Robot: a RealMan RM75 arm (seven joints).
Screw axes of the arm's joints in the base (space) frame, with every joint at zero. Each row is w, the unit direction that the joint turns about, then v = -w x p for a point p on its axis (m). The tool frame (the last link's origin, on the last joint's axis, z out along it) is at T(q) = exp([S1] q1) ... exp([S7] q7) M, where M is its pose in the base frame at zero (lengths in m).
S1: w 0 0 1 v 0.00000 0.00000 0.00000
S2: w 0 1 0 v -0.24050 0.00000 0.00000
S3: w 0 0 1 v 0.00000 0.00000 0.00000
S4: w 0 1 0 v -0.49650 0.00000 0.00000
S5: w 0 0 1 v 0.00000 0.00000 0.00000
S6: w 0 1 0 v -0.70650 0.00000 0.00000
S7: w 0 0 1 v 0.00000 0.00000 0.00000
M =
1 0 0 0.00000
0 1 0 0.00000
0 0 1 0.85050
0 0 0 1
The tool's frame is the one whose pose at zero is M.
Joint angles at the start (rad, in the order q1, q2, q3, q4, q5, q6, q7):
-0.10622, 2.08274, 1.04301, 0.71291, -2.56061, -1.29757, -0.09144
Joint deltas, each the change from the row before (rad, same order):
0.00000, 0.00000, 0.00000, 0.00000, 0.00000, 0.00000, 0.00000
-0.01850, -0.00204, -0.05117, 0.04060, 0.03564, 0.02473, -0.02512
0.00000, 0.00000, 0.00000, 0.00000, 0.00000, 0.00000, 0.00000
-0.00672, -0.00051, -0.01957, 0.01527, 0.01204, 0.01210, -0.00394
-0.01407, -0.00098, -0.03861, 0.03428, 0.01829, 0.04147, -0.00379
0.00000, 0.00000, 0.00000, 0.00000, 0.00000, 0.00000, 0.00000
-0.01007, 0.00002, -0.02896, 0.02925, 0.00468, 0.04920, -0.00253
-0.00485, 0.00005, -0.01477, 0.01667, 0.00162, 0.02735, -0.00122
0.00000, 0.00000, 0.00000, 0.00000, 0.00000, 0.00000, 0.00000
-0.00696, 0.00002, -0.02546, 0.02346, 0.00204, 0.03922, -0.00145
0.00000, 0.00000, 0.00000, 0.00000, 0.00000, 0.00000, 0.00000
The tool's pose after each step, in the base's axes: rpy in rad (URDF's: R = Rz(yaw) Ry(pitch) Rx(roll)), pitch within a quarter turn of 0, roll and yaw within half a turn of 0; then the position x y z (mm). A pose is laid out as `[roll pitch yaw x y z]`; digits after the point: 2 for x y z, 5 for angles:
[-1.27833 0.74919 0.35584 316.99 222.34 7.37]
[-1.29908 0.77217 0.33388 311.23 219.58 -0.13]
[-1.29908 0.77217 0.33388 311.23 219.58 -0.13]
[-1.31075 0.78731 0.32334 308.91 218.56 -3.63]
[-1.35660 0.82524 0.28189 304.09 217.02 -12.87]
[-1.35660 0.82524 0.28189 304.09 217.02 -12.87]
[-1.42158 0.85522 0.22671 299.41 216.46 -22.72]
[-1.45891 0.87032 0.19594 296.46 216.30 -27.99]
[-1.45891 0.87032 0.19594 296.46 216.30 -27.99]
[-1.52168 0.89153 0.14634 291.51 215.30 -36.62]
[-1.52168 0.89153 0.14634 291.51 215.30 -36.62]

